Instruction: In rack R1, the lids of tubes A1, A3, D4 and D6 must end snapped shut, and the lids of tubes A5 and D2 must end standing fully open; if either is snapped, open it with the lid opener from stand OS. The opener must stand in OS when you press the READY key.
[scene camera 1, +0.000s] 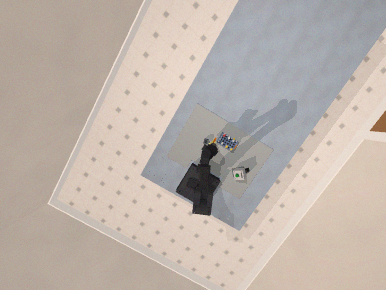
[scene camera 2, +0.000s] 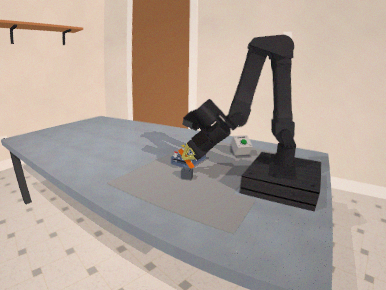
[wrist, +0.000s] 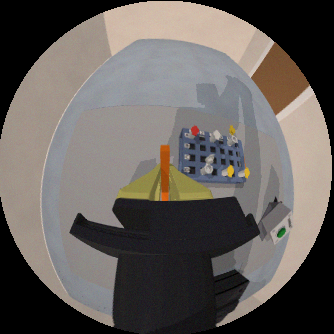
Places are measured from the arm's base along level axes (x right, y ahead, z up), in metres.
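Pixels of known places: gripper, between the fingertips: (scene camera 1: 214, 140) (scene camera 2: 183, 157) (wrist: 164, 167); arm's base, origin of its link: (scene camera 2: 284, 165).
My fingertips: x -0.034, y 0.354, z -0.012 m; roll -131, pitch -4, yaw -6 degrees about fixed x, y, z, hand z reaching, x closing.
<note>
Ahead of a thing's pixels: the offset from my fingertips to its top centre. "pt": to the spot under its first point. Level surfaces: height alone.
My gripper (wrist: 164, 167) (scene camera 2: 188, 153) (scene camera 1: 212, 142) is shut on the orange lid opener @(dx -0.001, dy -0.011, dz +0.034 m) (wrist: 164, 155) (scene camera 2: 189, 164), a thin bar sticking out past the olive fingers. It is tilted down, with the opener's tip just above the dark stand OS @(dx -0.048, dy -0.035, dz -0.020 m) (scene camera 2: 186, 174) (scene camera 1: 205, 140). The blue rack R1 @(dx +0.099, dy +0.022, dz +0.012 m) (wrist: 184, 153) (scene camera 1: 224, 144) (scene camera 2: 173, 160) lies right of the opener in the wrist view. Row A holds a red-lidded tube @(dx +0.052, dy +0.055, dz -0.004 m) (wrist: 194, 130), a white one @(pt dx +0.085, dy +0.046, dz -0.005 m) (wrist: 214, 135) and one with a yellow lid @(dx +0.125, dy +0.055, dz +0.005 m) (wrist: 231, 129) standing up. Row D holds a white tube @(pt dx +0.062, dy -0.006, dz -0.011 m) (wrist: 207, 169) and two yellow-lidded ones (wrist: 230, 170) (wrist: 246, 172).
The READY key box @(dx +0.265, dy -0.163, dz +0.032 m) (wrist: 280, 229) (scene camera 2: 241, 145) (scene camera 1: 239, 174) with its green button stands right of the rack. The arm's black base (scene camera 2: 280, 178) sits at the mat's @(dz -0.052 m) (scene camera 2: 174, 193) right end on the grey table @(dz -0.055 m) (scene camera 2: 77, 140).
</note>
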